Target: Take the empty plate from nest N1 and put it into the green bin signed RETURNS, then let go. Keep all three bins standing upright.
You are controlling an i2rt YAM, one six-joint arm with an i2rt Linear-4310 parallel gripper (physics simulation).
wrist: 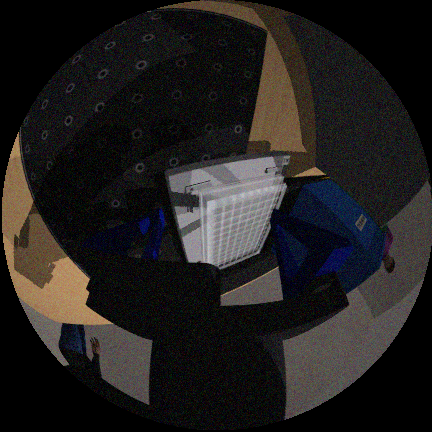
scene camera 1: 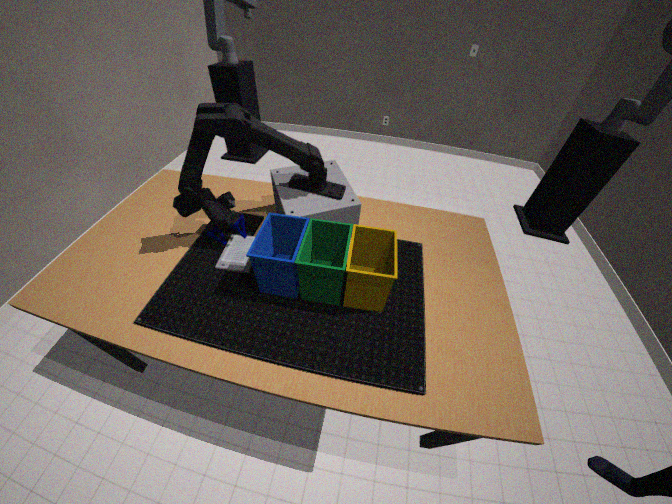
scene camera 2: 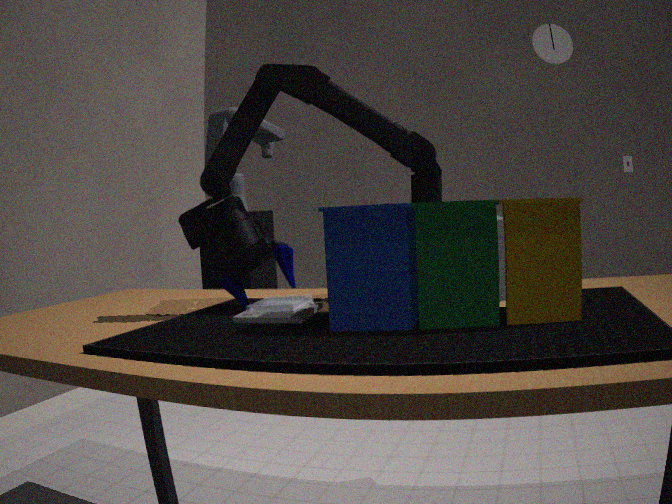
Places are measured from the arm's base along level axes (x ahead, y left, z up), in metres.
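Pixels of known places: gripper, fingertip midpoint: point(wrist: 216, 214) point(scene camera 1: 235, 240) point(scene camera 2: 271, 300); arm's base at its link origin: point(scene camera 1: 317, 187).
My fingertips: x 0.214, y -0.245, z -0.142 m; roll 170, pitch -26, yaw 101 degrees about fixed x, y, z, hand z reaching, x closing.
Note:
Ahead of a thing's pixels: the offset from my fingertips to its middle. Level surfaces: height alone.
A clear, gridded plate {0.035 m ahead, 0.035 m left, 0.001 m down} point(scene camera 1: 238, 249) point(scene camera 2: 287, 301) point(wrist: 242, 225) lies in a pale nest {0.035 m ahead, 0.033 m left, 0.014 m down} point(scene camera 1: 230, 266) point(scene camera 2: 254, 320) point(wrist: 240, 167) left of the bins. My gripper point(scene camera 1: 231, 233) point(scene camera 2: 269, 296) point(wrist: 216, 214) is open, tilted, with its blue fingers apart at the plate's near-arm end. In the wrist view the fingers show on either side of the plate and nest. The green bin {0.059 m ahead, 0.359 m left, 0.068 m up} point(scene camera 1: 322, 284) point(scene camera 2: 455, 265) stands upright between the blue bin {0.073 m ahead, 0.227 m left, 0.068 m up} point(scene camera 1: 276, 277) point(scene camera 2: 369, 271) point(wrist: 325, 200) and the yellow bin {0.046 m ahead, 0.490 m left, 0.068 m up} point(scene camera 1: 368, 292) point(scene camera 2: 542, 260), both upright. The green bin's sign cannot be read.
The blue bin stands close to the nest's right side and to one finger. A black mat {0.022 m down} point(scene camera 1: 271, 336) point(scene camera 2: 271, 352) point(wrist: 160, 110) lies under the nest and bins on the wooden table {0.034 m down} point(scene camera 1: 466, 325). The arm's grey base block point(scene camera 1: 347, 212) stands behind the bins.

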